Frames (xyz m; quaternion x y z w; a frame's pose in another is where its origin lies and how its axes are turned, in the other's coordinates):
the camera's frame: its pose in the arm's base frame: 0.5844 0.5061 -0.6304 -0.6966 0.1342 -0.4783 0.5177
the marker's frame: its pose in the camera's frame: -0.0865 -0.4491 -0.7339 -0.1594 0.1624 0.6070 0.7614
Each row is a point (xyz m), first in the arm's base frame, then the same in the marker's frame.
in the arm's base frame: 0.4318 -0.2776 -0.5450
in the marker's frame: 0.6398 -0.4403 0.4549
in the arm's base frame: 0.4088 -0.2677 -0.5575
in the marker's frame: 0.6394 -0.4155 0.4420
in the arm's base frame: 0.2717 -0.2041 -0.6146
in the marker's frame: 0.6230 -0.2771 0.3602
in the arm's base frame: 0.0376 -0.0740 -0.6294
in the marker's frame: 0.5262 -0.0866 0.1982
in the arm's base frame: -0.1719 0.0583 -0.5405
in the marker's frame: 0.3631 0.0217 0.0222
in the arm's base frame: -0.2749 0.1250 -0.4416
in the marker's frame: 0.2470 0.0375 -0.0832
